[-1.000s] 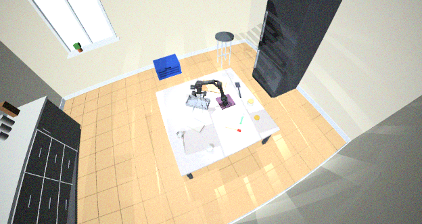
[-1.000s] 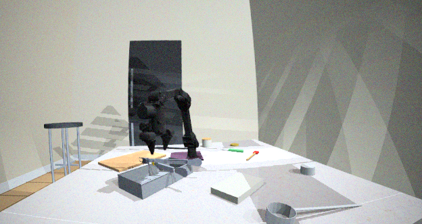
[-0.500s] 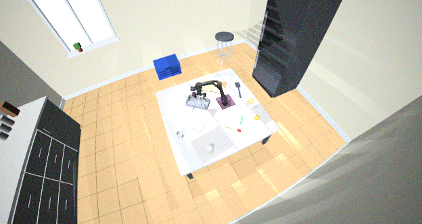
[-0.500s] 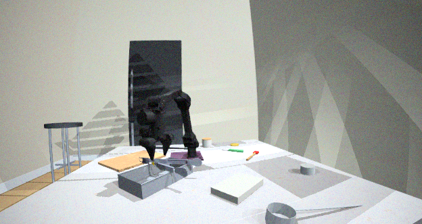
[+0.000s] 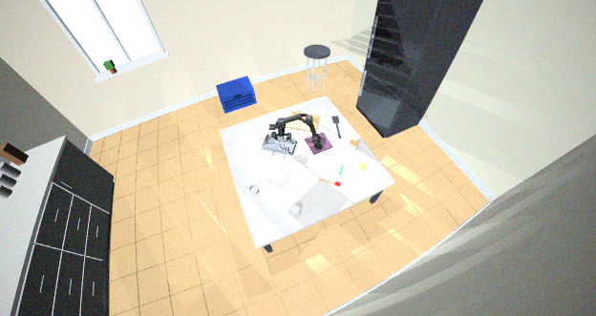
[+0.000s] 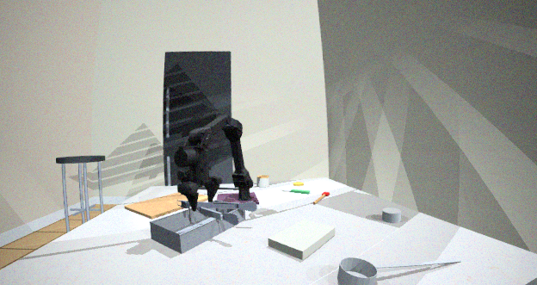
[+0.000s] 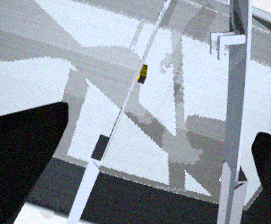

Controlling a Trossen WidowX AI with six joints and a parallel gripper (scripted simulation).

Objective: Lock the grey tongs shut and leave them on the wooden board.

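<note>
The yellow piece is 30 mm to the right of my gripper tip. Also, from my gripper tip: wooden board 290 mm behind, 220 mm to the right, 60 mm below; white block 320 mm to the left, 170 mm ahead, 60 mm below; grey roasting tin 40 mm below, 30 mm ahead.
</note>
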